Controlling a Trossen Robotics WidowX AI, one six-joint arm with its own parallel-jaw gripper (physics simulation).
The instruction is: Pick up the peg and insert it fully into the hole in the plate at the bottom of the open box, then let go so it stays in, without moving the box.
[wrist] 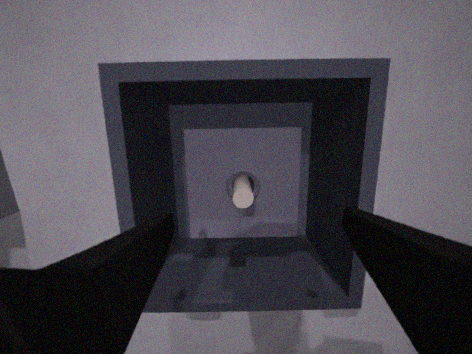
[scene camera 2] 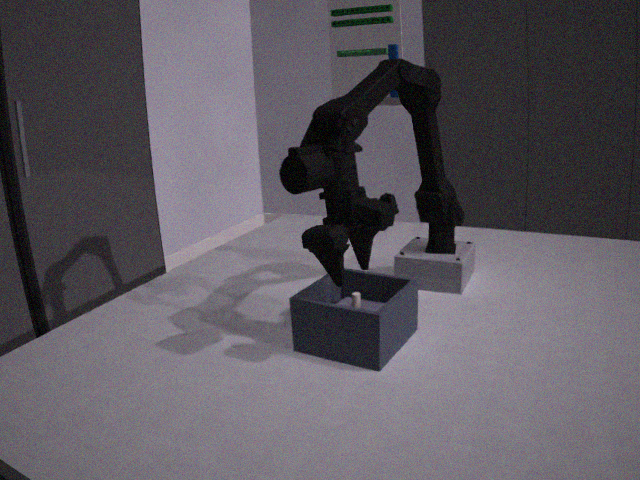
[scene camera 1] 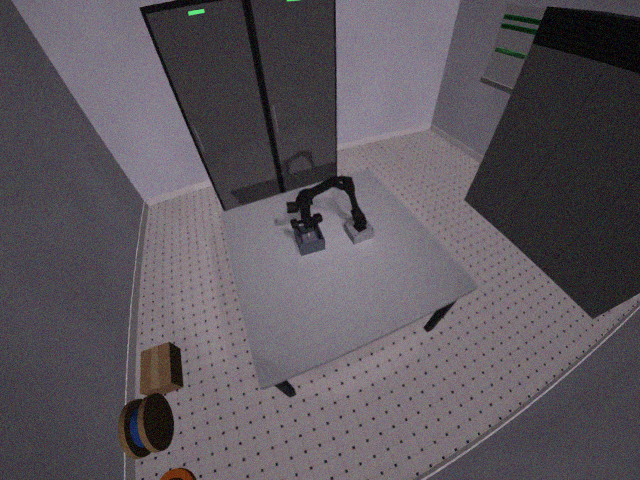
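Observation:
The pale peg stands about upright in the round hole of the grey plate, with its upper part sticking up; its lower end is hidden, so its depth does not show. The plate is at the bottom of the blue-grey open box, which sits flat on the table. My black gripper is wide open and empty. Its fingers are apart from the peg, one to each side in the wrist view, with the tips above it near the box's rim height.
The box's four walls rise around the peg and plate. The arm's pale base block stands on the table behind the box. Dark cabinets stand beyond the table.

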